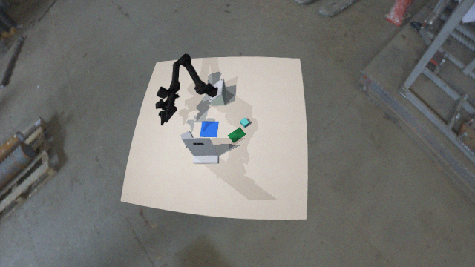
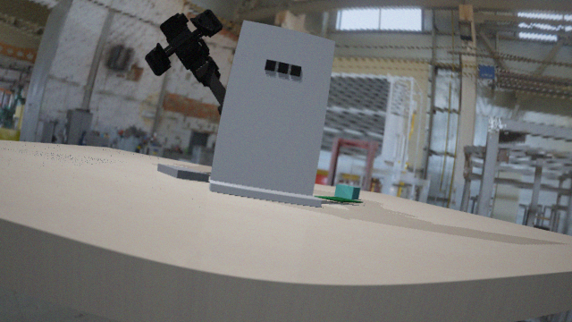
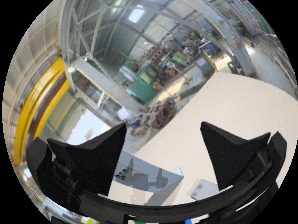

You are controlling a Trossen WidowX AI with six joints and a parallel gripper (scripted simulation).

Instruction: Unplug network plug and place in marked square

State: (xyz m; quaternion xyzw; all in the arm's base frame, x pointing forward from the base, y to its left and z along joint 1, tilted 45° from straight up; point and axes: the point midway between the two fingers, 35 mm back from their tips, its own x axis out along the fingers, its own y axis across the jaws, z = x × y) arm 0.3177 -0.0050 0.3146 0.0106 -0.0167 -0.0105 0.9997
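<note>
Right now my gripper tip is 60 mm short of the network plug, 230 mm to the right of it and 70 mm above it. Round my gripper tip: grey upright panel 80 mm ahead, 230 mm to the left, 150 mm below; then blue marked square 120 mm behind, 210 mm to the left, 280 mm below; then grey plate 30 mm behind, 70 mm to the left, 280 mm below.
</note>
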